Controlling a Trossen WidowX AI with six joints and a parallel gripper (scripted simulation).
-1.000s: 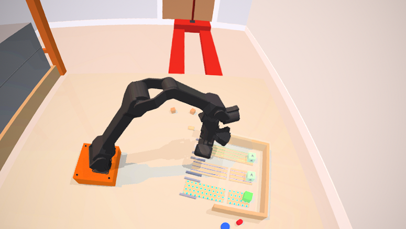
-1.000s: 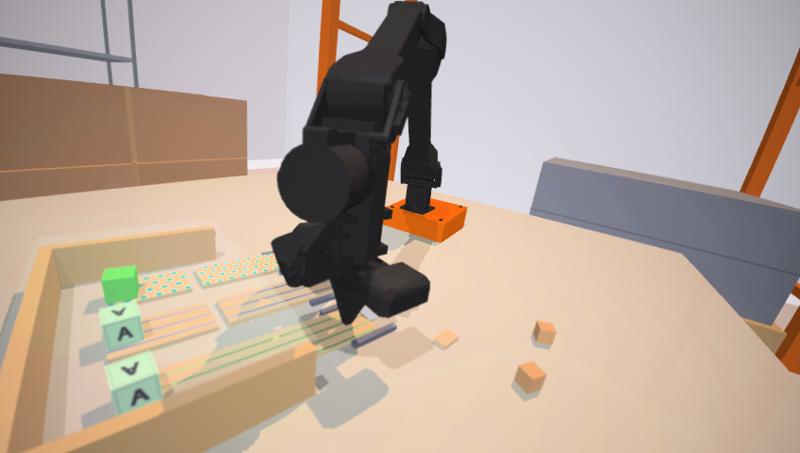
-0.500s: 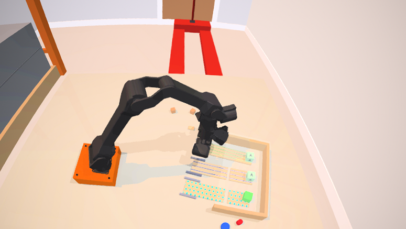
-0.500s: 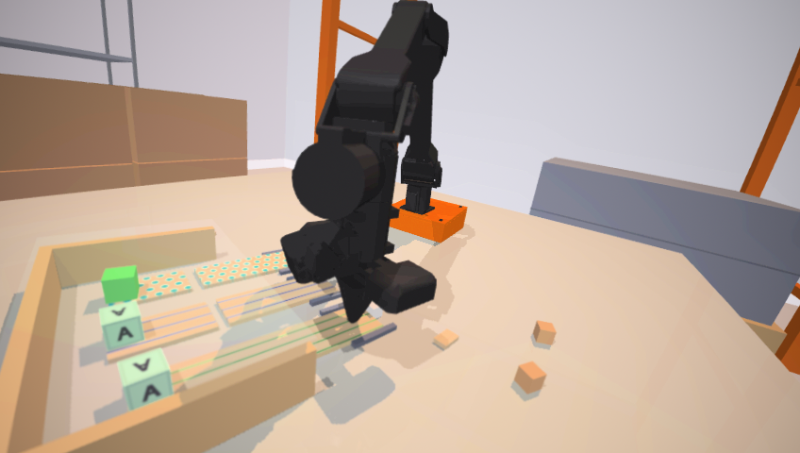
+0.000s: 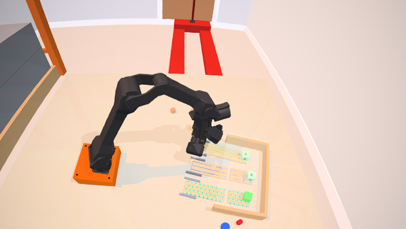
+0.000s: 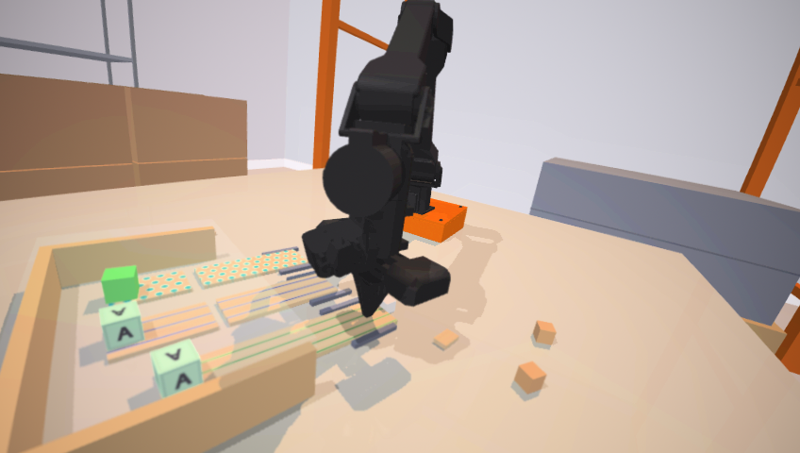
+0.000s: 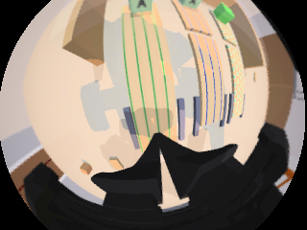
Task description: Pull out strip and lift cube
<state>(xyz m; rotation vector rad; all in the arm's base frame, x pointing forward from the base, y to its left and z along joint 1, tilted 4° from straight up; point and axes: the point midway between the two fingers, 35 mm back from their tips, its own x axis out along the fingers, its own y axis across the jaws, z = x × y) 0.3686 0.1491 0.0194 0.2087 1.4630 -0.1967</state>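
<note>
Right now my gripper tip is 10 cm to the right of the flat tile and 3 cm past it. From my gripper tip the other things lie so: blue disc: 34 cm to the right, 9 cm ahead; small white cube: 3 cm behind, 1 cm to the left; red piece: 33 cm to the right, 14 cm ahead, 1 cm above.
</note>
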